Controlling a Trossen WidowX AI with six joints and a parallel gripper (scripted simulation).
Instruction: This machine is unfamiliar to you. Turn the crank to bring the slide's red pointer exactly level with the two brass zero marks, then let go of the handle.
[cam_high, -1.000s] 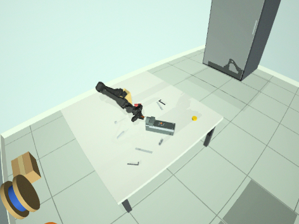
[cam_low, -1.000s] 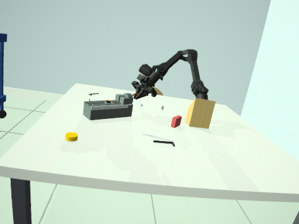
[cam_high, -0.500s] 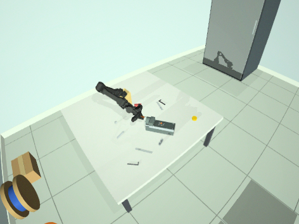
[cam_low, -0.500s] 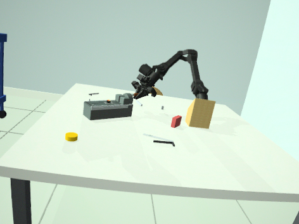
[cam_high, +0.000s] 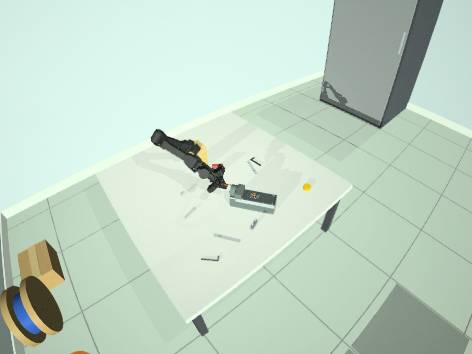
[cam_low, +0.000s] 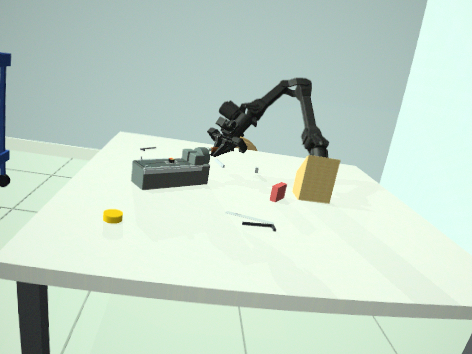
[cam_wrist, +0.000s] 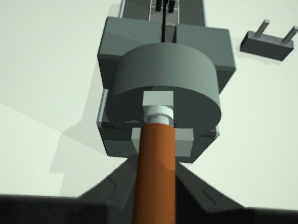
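Right now the orange crank handle is 2 cm above my gripper tip, 1 cm to the right of it and 1 cm behind it. The rest, counted from my gripper tip: yellow disc 47 cm to the left, 21 cm ahead, 9 cm below; then black hex key 35 cm to the left, 21 cm behind, 9 cm below; then red pointer 13 cm ahead, 11 cm to the left, 1 cm below.
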